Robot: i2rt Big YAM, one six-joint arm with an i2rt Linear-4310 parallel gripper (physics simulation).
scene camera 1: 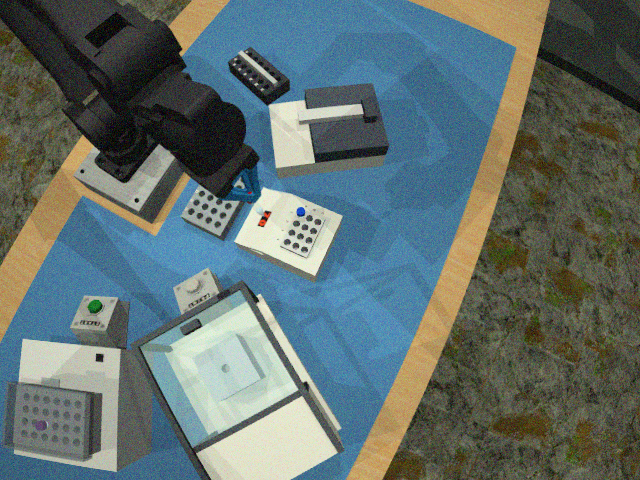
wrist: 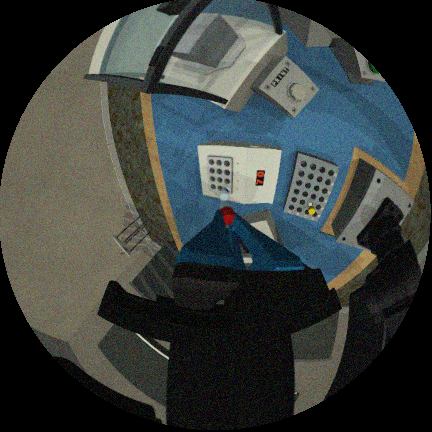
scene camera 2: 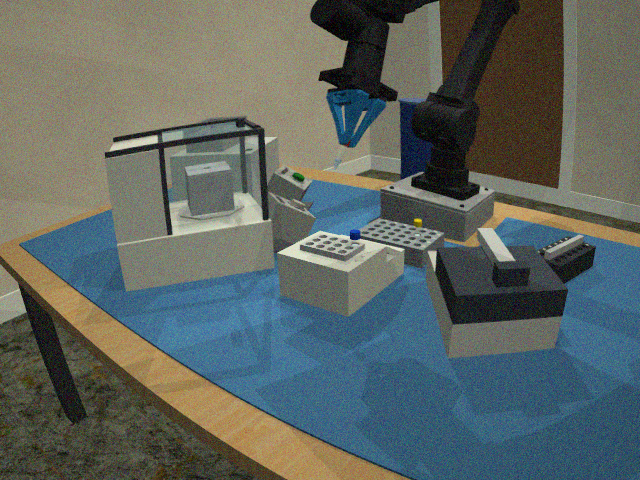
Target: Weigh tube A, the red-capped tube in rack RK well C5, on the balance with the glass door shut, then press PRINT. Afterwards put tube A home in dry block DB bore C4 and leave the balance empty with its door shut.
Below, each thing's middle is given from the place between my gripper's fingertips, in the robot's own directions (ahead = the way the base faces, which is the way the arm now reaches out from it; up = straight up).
Labels:
The white-and-dark device with lever (scene camera 2: 495,299) lies 22 cm to the left of my hand, 14 cm below it and 1 cm behind it. From my hand the other things lie so: glass-box balance (scene camera 1: 301,429): 23 cm to the right, 12 cm ahead, 8 cm below.

